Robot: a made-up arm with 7 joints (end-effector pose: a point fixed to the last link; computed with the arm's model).
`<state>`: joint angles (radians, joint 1 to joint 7).
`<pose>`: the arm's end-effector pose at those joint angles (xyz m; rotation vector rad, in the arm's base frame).
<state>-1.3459 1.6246 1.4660 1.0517 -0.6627 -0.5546 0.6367</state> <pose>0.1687 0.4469 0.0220 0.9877 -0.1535 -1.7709</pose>
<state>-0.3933 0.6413 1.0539 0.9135 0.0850 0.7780 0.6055</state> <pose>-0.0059 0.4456 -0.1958 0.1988 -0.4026 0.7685</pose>
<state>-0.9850 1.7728 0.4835 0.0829 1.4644 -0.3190 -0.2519</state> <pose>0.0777 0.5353 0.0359 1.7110 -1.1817 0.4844</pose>
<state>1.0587 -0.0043 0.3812 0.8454 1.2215 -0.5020 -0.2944</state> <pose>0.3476 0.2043 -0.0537 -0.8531 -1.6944 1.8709</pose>
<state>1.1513 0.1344 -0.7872 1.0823 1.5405 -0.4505 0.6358</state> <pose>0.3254 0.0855 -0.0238 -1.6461 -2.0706 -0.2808</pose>
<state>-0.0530 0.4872 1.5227 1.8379 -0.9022 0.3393 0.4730</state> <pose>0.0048 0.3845 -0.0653 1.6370 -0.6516 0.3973</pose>
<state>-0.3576 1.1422 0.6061 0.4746 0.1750 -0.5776 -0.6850</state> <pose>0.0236 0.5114 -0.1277 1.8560 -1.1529 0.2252</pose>
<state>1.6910 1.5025 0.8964 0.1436 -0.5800 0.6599 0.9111</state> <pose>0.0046 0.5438 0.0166 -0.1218 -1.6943 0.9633</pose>
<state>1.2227 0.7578 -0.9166 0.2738 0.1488 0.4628 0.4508</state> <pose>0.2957 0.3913 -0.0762 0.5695 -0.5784 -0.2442</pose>
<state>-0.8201 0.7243 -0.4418 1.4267 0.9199 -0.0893 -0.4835</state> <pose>-0.0576 0.2567 -0.2713 0.2383 -0.3824 0.1847</pose>
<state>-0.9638 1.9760 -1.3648 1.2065 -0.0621 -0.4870 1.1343</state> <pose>-0.0145 0.4726 -0.0514 -1.2099 1.7435 -1.0902</pose>
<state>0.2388 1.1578 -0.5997 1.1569 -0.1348 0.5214 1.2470</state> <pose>0.1773 0.3783 -0.1602 -0.0718 0.1682 -0.8572</pose>
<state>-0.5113 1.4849 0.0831 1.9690 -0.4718 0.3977 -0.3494</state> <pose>0.1431 0.2991 -0.0787 1.4715 -1.2020 -1.4931</pose>
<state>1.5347 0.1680 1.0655 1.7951 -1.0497 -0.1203 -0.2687</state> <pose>0.1468 0.3345 0.0787 1.8019 -1.8822 1.6743</pose>
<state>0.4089 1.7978 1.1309 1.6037 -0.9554 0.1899 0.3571</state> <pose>-0.0112 0.3201 0.2162 2.8568 -0.7984 -0.0244</pose>
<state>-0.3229 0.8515 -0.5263 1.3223 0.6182 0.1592 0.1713</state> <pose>0.0674 0.2909 -0.2683 -0.1488 -0.5104 -0.4150</pose>
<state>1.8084 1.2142 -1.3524 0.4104 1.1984 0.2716 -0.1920</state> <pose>0.1864 0.4827 0.0610 0.7917 -1.3956 0.8123</pose>
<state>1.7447 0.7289 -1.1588 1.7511 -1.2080 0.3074 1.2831</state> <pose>0.2248 0.1561 0.1106 1.8670 -0.5705 -1.5411</pose>
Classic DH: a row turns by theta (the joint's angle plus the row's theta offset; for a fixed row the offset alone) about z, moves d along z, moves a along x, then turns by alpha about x. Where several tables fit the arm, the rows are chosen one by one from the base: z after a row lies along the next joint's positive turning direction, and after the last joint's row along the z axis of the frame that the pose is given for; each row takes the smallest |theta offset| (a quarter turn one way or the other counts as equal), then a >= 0, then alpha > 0; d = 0 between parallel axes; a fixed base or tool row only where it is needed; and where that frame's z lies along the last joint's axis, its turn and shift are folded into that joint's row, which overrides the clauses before.
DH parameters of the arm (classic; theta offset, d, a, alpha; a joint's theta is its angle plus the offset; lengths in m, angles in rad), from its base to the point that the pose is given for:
base (fixed): 0 0 0 1.5708
joint 1: 1.5708 -0.1562 0 1.5708
joint 2: 1.5708 0 0 1.5708
joint 3: 1.5708 -0.2112 0 1.5708
joint 4: 0 0 0 -1.5708
joint 5: 0 -0.1778 0 -1.5708
joint 6: -1.5708 0 0 1.5708
joint 7: 1.5708 0 0 1.5708
tool (fixed): -1.5708 0 0 0

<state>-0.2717 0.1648 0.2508 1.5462 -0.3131 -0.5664 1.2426</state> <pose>0.1107 0.2351 -0.2441 -0.4233 -1.2034 -1.3567</pose>
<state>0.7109 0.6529 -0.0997 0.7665 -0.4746 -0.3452 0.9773</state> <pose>0.2737 0.3526 -0.1298 0.2085 -0.9501 -1.2530</pose>
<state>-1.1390 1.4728 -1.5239 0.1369 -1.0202 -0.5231 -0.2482</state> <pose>-0.0558 0.5393 -0.0270 -1.2536 1.6290 -2.1263</pose>
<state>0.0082 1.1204 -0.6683 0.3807 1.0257 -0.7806 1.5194</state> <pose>0.0535 0.4771 -0.2002 -0.4893 -0.7082 -0.8871</pose>
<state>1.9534 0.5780 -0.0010 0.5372 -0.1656 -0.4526 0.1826</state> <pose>0.2489 0.3550 0.1982 0.8879 -2.7144 0.0111</pose>
